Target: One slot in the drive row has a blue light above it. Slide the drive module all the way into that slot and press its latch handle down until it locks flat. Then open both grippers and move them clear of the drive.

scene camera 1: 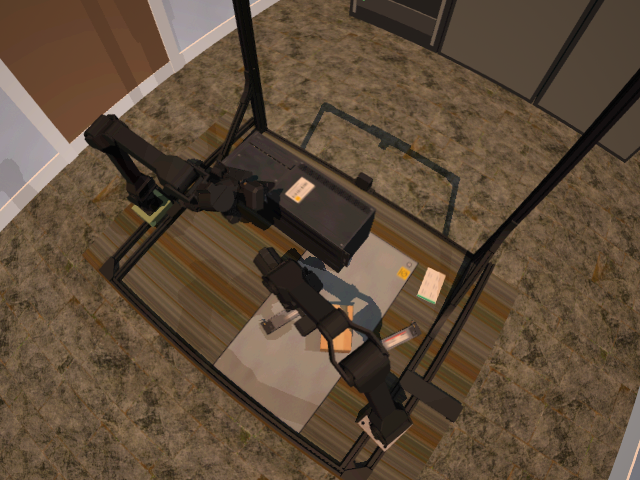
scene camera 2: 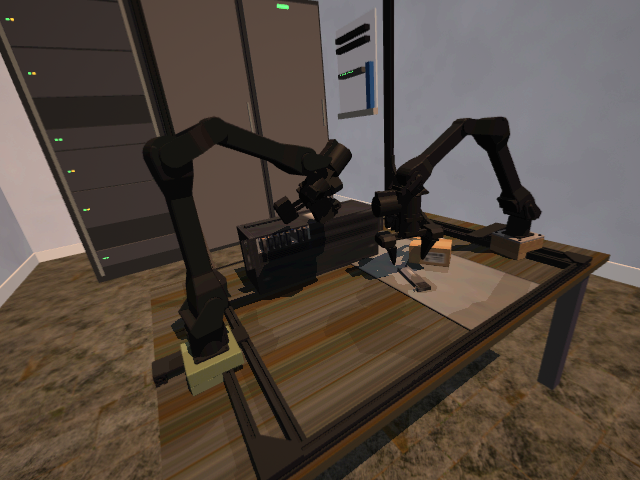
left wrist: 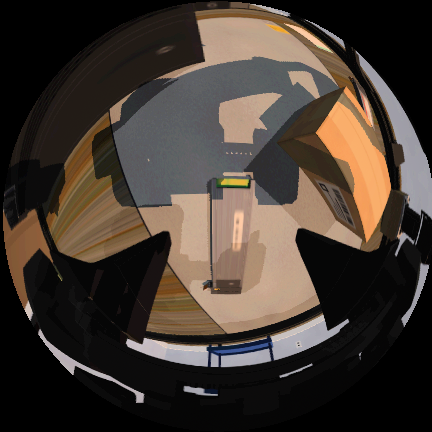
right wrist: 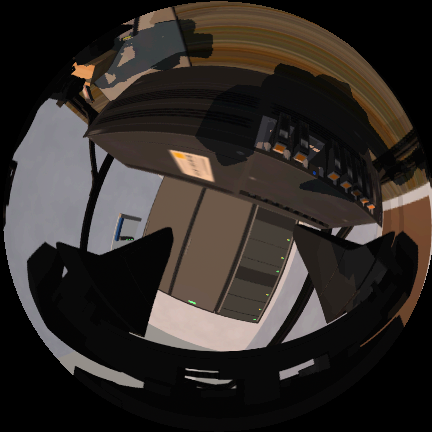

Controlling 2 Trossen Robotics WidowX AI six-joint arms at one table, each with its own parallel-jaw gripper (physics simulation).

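The drive module lies flat on the grey mat. In the left wrist view, its latch handle sticks out slightly at the lower end. My left gripper is open and empty above the module, fingers on either side of it in that view. My right gripper is open and empty above the dark drive chassis. In the right wrist view, a blue light shows beside an unfilled slot between seated drives.
An orange box stands on the mat close to the module and left gripper. A second module-like piece with a red-striped label lies at the right. A white card lies beyond it. Black frame rails border the table.
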